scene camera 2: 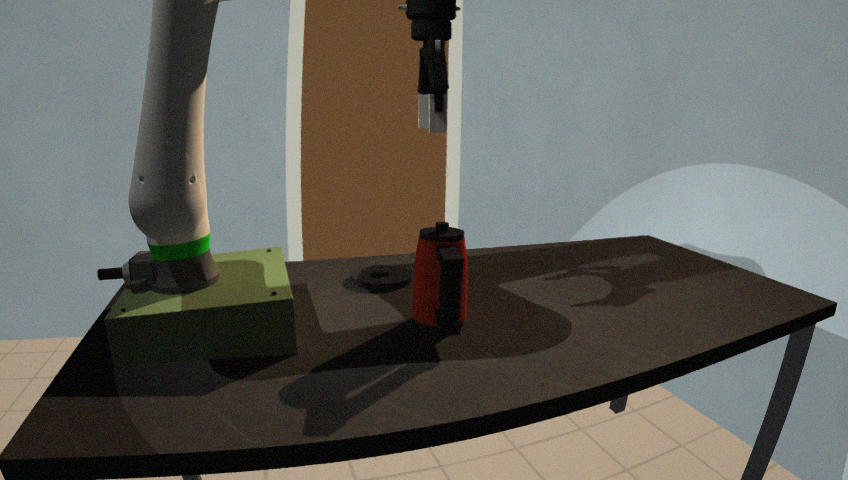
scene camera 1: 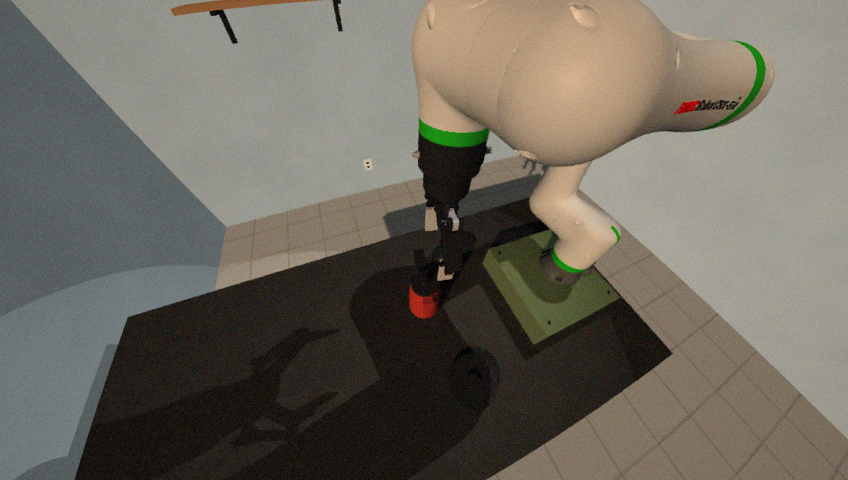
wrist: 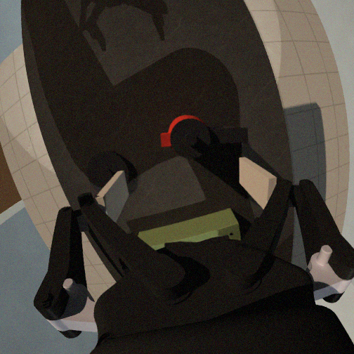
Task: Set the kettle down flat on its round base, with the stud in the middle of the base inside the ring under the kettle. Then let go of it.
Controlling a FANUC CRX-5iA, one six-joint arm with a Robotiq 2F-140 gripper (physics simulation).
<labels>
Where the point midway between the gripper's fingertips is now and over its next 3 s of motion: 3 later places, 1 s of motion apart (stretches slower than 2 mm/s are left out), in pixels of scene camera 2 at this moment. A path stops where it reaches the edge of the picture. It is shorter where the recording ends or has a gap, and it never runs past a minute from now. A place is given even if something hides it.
My gripper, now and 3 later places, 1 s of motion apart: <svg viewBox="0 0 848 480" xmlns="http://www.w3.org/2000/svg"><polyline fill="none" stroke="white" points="431,130 401,136 385,148 373,218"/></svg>
</labels>
